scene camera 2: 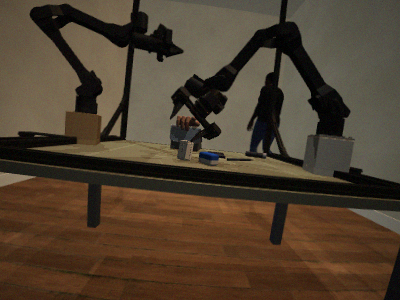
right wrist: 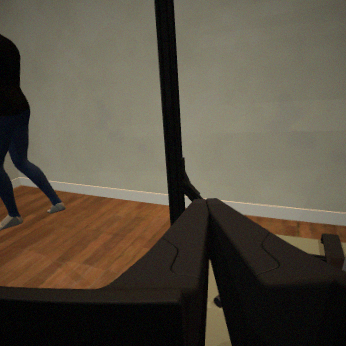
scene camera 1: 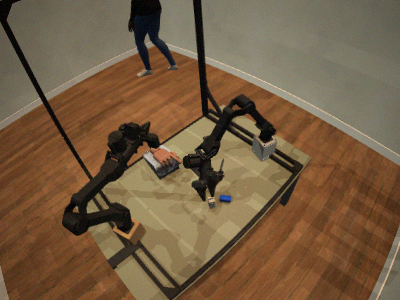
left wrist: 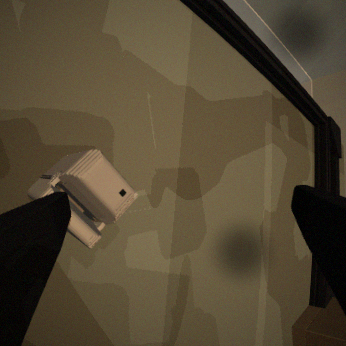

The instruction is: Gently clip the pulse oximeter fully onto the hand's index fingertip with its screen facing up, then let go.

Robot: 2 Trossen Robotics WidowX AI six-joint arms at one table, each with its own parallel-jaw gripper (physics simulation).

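Seen in the pictures: left gripper, fingertip midpoint: point(scene camera 2: 181, 130) point(scene camera 1: 208, 199) point(left wrist: 181, 199); right gripper, fingertip midpoint: point(scene camera 2: 183, 51) point(right wrist: 204, 209) point(scene camera 1: 149, 122); left arm's base, link origin: point(scene camera 2: 329, 136) point(scene camera 1: 265, 138); right arm's base, link origin: point(scene camera 2: 85, 113) point(scene camera 1: 125, 226).
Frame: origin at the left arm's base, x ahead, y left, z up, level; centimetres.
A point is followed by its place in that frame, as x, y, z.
Note:
The pulse oximeter point(scene camera 1: 211, 202) {44.1, 15.7, -6.8} point(scene camera 2: 185, 150) {42.8, 16.4, -9.1} point(left wrist: 107, 186) {43.5, 14.9, -6.4} is a small pale clip standing on end on the table. The direction of its screen cannot be told. My left gripper point(scene camera 1: 208, 196) {45.2, 15.0, -3.6} point(scene camera 2: 183, 128) {45.2, 15.0, -3.6} point(left wrist: 181, 199) {45.2, 15.0, -3.6} is open above it. In the left wrist view the oximeter lies beside and partly behind the left-hand fingertip, off-centre between the fingers. The hand point(scene camera 1: 164, 156) {53.9, -14.2, 3.3} point(scene camera 2: 188, 121) {51.6, -10.9, 1.0} rests on a grey support, its index finger pointing right in scene camera 1. My right gripper point(scene camera 1: 155, 141) point(scene camera 2: 182, 50) {57.2, -9.9, 31.1} point(right wrist: 204, 209) {57.2, -9.9, 31.1} is shut and empty, raised high near the hand.
A blue block point(scene camera 1: 225, 198) {36.4, 16.1, -9.1} point(scene camera 2: 209, 158) {35.4, 18.3, -10.2} lies close to the right of the oximeter. A thin dark pen-like item point(scene camera 2: 240, 159) {27.3, -2.9, -11.6} and a dark cylinder point(scene camera 2: 256, 154) {19.9, -25.2, -10.6} lie farther right. Dark frame posts point(scene camera 1: 200, 60) {13.3, -47.4, 31.1} point(right wrist: 171, 110) {13.2, -46.7, 29.7} rise at the table's edge. A person point(scene camera 1: 149, 35) point(scene camera 2: 265, 110) stands beyond the table.

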